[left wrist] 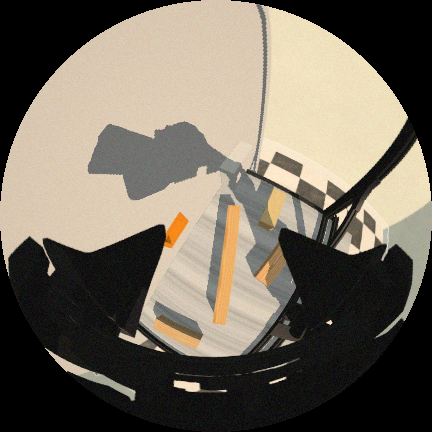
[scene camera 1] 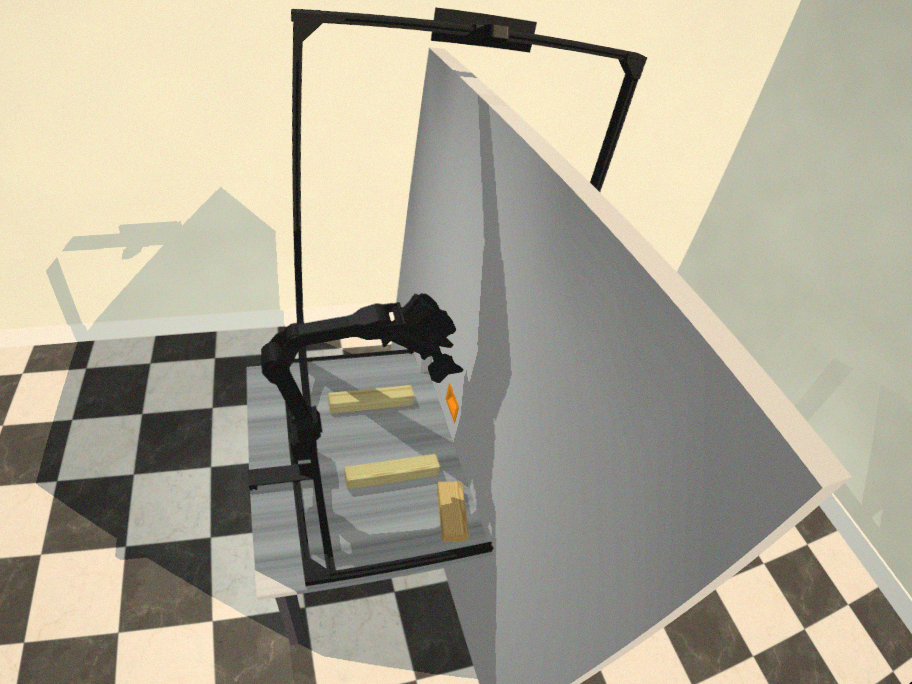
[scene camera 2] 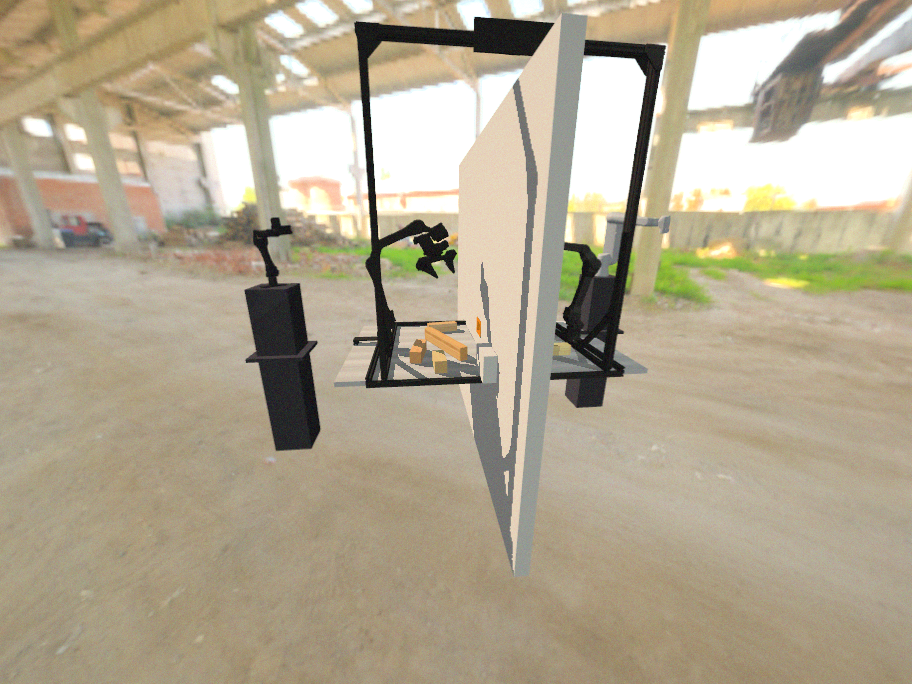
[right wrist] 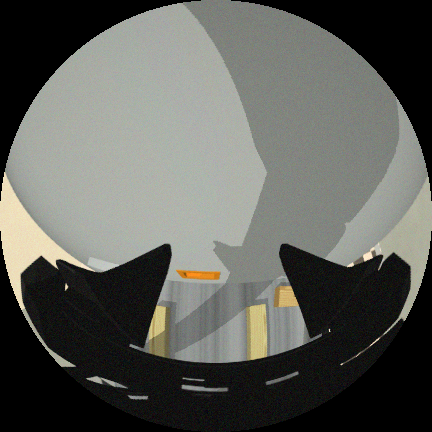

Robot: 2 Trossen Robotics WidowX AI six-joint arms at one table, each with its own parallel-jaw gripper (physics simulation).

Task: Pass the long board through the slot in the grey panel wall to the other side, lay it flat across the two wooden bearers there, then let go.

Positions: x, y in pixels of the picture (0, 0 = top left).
Labels:
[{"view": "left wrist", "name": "my left gripper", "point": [224, 232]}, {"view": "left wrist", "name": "grey panel wall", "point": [151, 126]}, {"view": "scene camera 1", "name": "my right gripper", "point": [457, 358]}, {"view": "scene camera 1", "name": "grey panel wall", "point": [626, 454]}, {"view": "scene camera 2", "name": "my left gripper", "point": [446, 275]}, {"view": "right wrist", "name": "my right gripper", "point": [227, 250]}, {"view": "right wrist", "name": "grey panel wall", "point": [224, 136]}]

